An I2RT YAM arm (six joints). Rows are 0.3 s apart.
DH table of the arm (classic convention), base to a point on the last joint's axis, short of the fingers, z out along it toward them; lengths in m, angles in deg. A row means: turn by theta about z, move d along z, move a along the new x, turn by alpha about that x. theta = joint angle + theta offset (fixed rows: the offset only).
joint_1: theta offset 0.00; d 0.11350; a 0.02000; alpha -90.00
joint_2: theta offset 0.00; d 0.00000; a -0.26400; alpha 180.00
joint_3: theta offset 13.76; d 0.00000; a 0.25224; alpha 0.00
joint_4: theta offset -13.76; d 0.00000; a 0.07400; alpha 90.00
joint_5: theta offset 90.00; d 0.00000; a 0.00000; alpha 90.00
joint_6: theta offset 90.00; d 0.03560; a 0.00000; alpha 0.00
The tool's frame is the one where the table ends.
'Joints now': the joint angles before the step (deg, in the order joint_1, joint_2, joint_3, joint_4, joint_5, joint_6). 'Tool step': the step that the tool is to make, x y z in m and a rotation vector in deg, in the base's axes. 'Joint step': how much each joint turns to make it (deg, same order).
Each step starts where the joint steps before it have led.
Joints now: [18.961 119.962 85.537 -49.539 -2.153 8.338]
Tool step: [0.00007 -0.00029 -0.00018 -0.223 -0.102 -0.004]
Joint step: [-0.021 -0.001 -0.045 0.067 0.241 -0.043]
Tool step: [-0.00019 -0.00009 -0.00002 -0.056 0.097 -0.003]
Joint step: [-0.001 0.000 0.000 -0.110 0.022 -0.001]
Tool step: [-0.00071 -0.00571 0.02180 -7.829 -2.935 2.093]
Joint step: [-0.022 -2.185 1.816 -3.651 8.086 -2.994]
